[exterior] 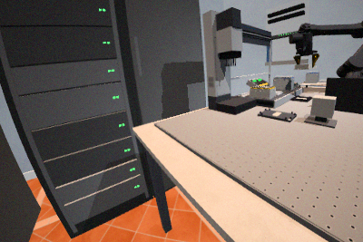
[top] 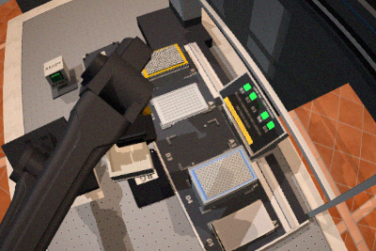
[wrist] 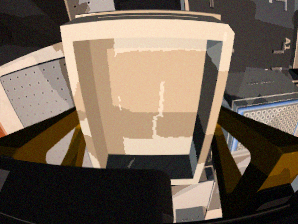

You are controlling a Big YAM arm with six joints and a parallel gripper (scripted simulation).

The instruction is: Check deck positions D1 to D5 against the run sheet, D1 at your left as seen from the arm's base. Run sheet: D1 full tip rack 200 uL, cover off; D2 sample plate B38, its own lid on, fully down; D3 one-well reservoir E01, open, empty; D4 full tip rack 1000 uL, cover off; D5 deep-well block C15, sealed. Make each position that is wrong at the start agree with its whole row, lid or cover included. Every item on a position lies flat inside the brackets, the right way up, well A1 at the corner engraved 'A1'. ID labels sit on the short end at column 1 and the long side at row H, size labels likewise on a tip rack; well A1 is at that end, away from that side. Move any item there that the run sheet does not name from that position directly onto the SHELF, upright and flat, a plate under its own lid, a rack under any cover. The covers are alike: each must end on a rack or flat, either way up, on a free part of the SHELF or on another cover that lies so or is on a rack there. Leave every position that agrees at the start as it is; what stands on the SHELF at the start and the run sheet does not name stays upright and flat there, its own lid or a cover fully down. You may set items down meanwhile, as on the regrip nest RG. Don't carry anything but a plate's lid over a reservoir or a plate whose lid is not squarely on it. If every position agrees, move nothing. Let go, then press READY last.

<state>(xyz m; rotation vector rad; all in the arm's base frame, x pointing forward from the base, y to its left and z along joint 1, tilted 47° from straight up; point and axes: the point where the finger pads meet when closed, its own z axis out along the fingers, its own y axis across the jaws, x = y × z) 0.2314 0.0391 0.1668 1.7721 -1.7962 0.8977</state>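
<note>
Now: the one-well reservoir 10 mm below my hand. The rest, counted from my hand: sealed block 180 mm ahead, 220 mm to the right, 160 mm below; then blue-framed tip rack 180 mm ahead, 90 mm to the right, 110 mm below; then black regrip nest 10 mm ahead, 220 mm below.
</note>
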